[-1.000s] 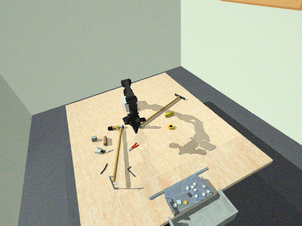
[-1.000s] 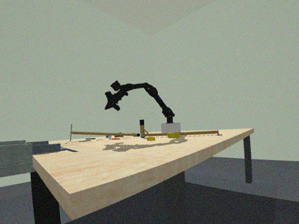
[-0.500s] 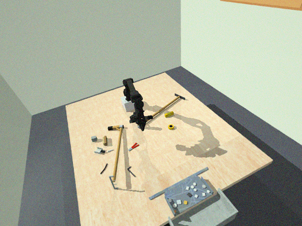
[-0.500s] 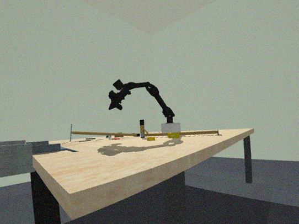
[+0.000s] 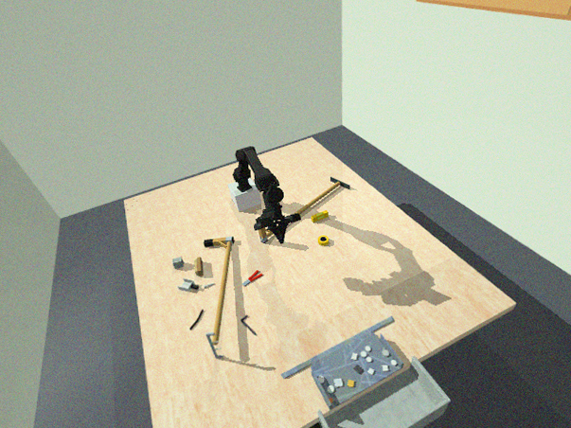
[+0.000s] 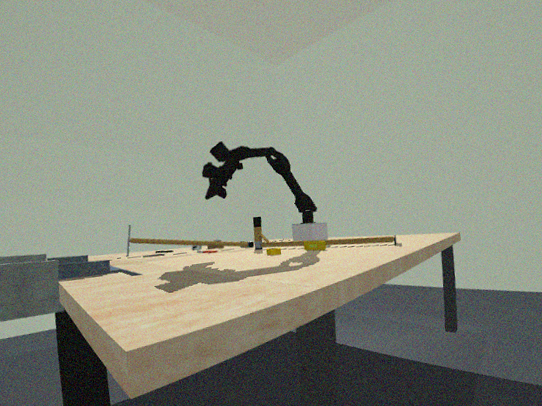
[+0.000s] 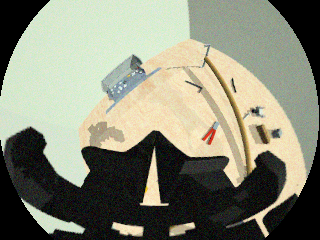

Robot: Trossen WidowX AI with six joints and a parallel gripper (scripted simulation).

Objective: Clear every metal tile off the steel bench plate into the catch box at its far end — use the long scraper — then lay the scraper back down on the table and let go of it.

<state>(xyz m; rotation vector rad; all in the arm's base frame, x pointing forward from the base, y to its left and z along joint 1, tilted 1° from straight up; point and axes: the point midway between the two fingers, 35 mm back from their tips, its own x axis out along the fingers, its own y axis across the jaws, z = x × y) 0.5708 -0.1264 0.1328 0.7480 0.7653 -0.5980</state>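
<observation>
The yellow spirit level lies 210 mm behind my gripper tip, 340 mm to the left of it and 200 mm below it. The rest, counted from my gripper tip: yellow tape roll (70 mm behind, 250 mm to the left, 210 mm below); then long wooden-handled tool (150 mm behind, 280 mm to the right, 180 mm below); then wooden block (310 mm behind, 290 mm to the right, 200 mm below).
</observation>
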